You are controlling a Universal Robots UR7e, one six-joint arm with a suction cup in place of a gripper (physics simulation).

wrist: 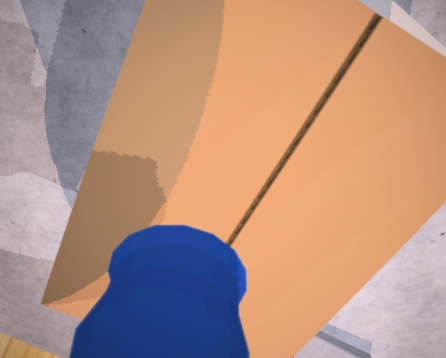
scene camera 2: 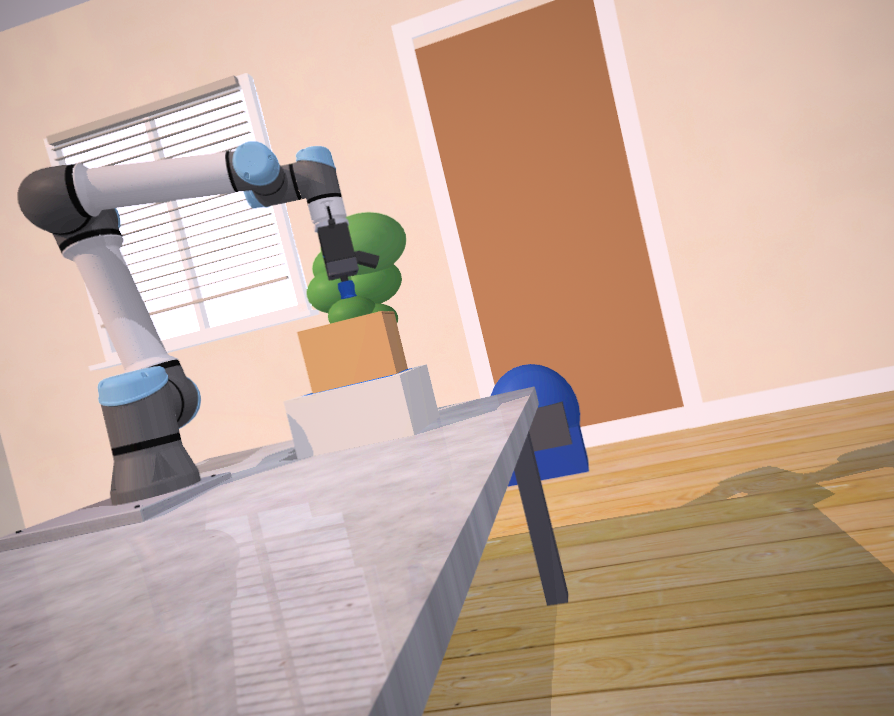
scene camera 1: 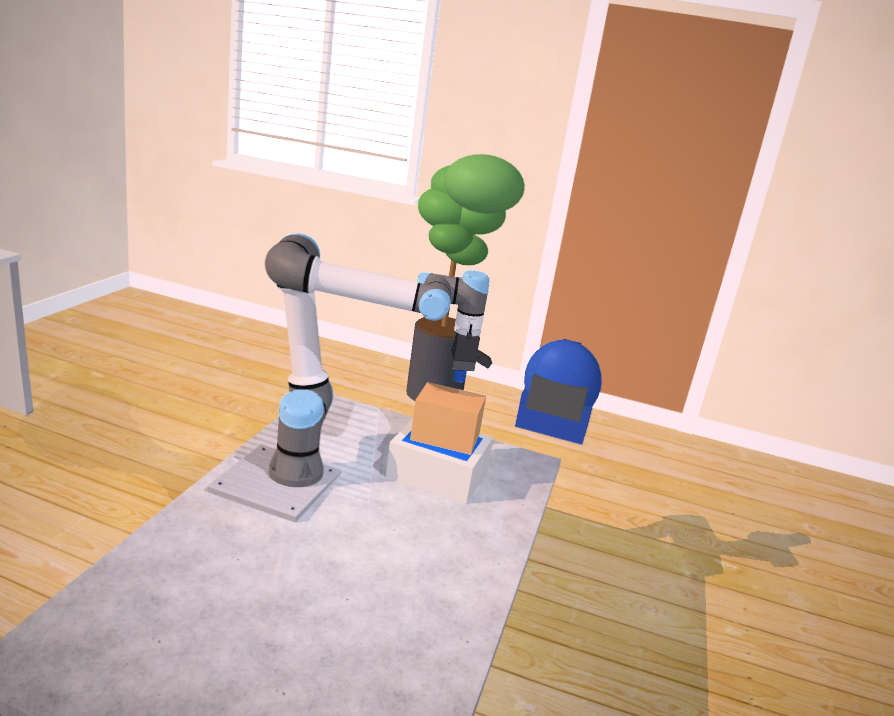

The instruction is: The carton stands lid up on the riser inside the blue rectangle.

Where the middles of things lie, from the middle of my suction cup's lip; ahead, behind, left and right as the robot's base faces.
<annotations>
Now: the brown carton (scene camera 2: 367,347) 13 cm below my suction cup, 2 cm to the right of it and 1 cm behind it. Also, from my suction cup: white riser (scene camera 2: 396,406): 25 cm below, 4 cm to the right, 1 cm behind.
</annotations>
